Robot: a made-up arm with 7 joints.
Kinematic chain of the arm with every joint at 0, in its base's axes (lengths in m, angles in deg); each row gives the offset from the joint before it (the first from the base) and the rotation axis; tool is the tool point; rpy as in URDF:
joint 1: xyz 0 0 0.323 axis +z
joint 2: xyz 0 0 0 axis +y
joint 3: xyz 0 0 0.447 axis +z
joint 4: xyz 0.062 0 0 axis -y
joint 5: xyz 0.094 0 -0.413 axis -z
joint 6: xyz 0 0 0 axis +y
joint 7: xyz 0.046 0 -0.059 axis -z
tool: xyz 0 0 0 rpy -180 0 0
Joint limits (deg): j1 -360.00..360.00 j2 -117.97..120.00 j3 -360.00..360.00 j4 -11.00..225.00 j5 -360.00..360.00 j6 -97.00..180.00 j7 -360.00..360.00
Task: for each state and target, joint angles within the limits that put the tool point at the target. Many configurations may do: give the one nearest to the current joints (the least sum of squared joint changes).
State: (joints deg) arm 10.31 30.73 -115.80 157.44 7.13 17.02 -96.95
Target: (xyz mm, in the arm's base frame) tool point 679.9 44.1 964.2
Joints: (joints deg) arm 1.56 46.21 -116.33 175.27 6.52 10.26 -96.95
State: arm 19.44 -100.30 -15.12 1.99 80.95 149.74 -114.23
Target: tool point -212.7 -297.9 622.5
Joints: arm 31.11 -106.11 -30.76 45.08 89.20 148.40 -114.23
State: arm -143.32 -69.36 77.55 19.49 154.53 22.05 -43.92
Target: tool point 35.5 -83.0 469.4
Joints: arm -139.62 -88.20 37.21 5.54 147.93 7.19 -43.92
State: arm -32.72 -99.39 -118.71 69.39 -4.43 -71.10 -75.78
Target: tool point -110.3 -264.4 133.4
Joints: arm -13.49 -111.38 -120.49 15.20 -4.54 -67.88 -75.78
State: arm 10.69 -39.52 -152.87 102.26 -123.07 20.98 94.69
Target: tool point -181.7 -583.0 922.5
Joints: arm 35.91 -15.90 -132.25 112.84 -121.98 20.31 94.69
